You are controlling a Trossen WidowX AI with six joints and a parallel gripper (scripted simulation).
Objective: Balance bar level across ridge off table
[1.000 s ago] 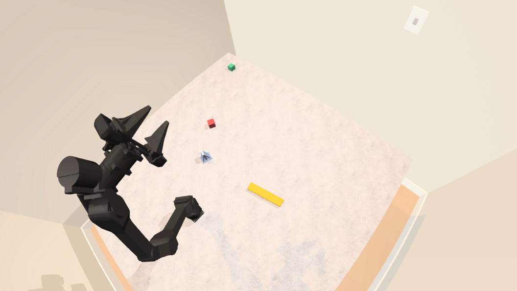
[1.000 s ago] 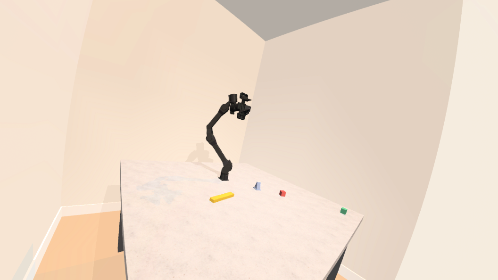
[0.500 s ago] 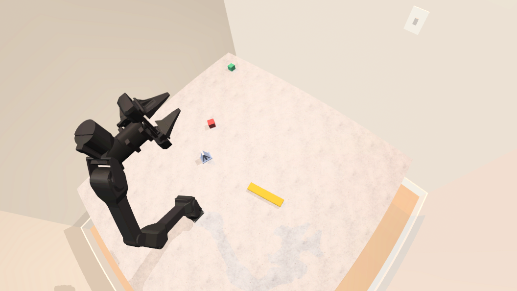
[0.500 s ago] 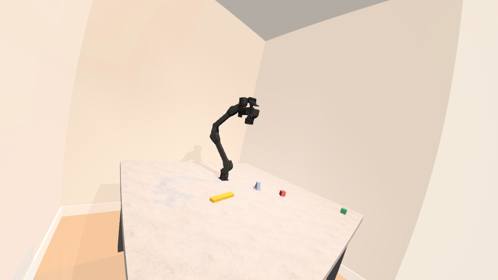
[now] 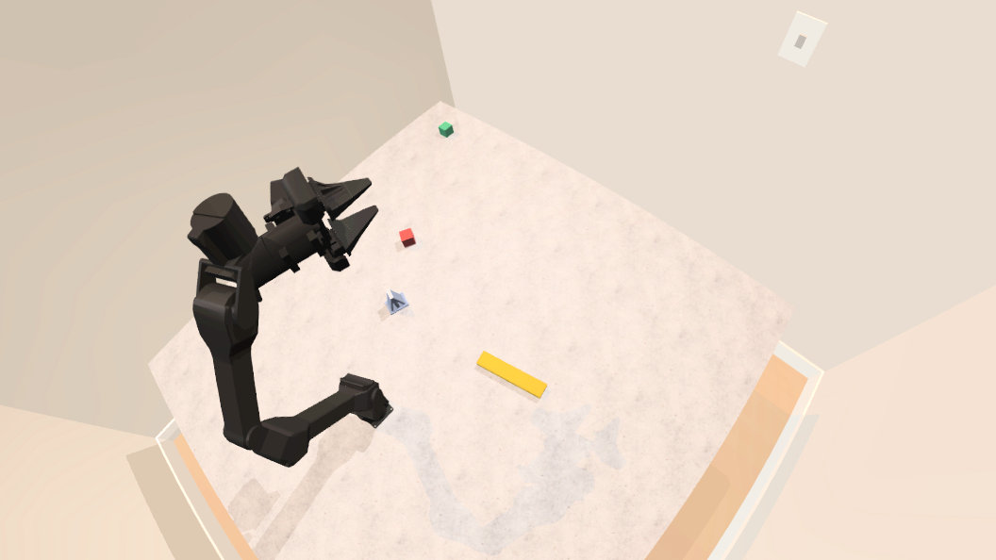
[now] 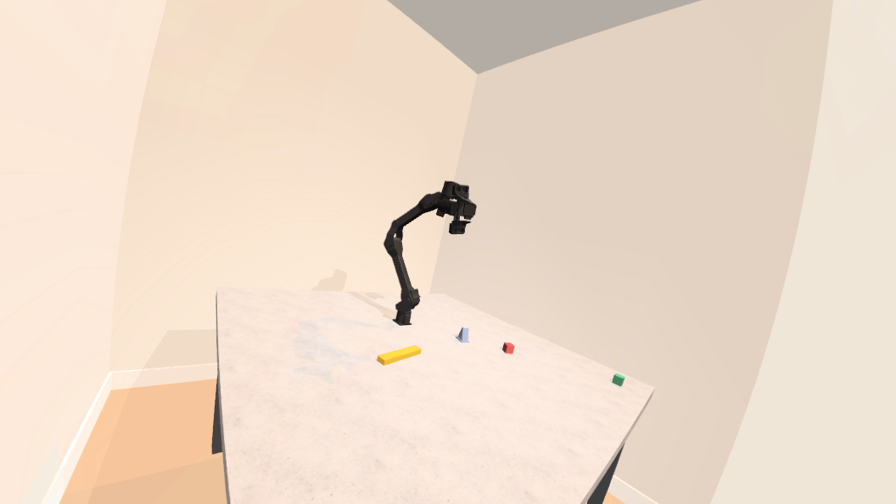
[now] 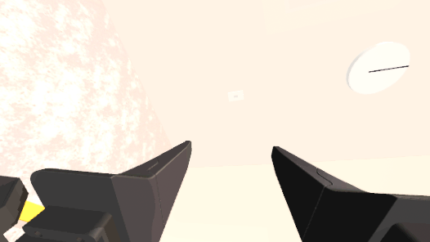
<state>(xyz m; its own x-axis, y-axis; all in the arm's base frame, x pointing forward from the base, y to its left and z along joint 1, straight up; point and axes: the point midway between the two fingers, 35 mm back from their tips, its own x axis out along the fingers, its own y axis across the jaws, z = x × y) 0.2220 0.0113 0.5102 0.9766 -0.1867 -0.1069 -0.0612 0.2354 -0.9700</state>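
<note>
The yellow bar lies 1 cm ahead of my gripper tip, 19 cm to the right of it and 50 cm below it. Round my gripper tip: red cube 12 cm ahead, 27 cm to the left, 49 cm below; then green cube 48 cm ahead, 50 cm to the left, 49 cm below.
</note>
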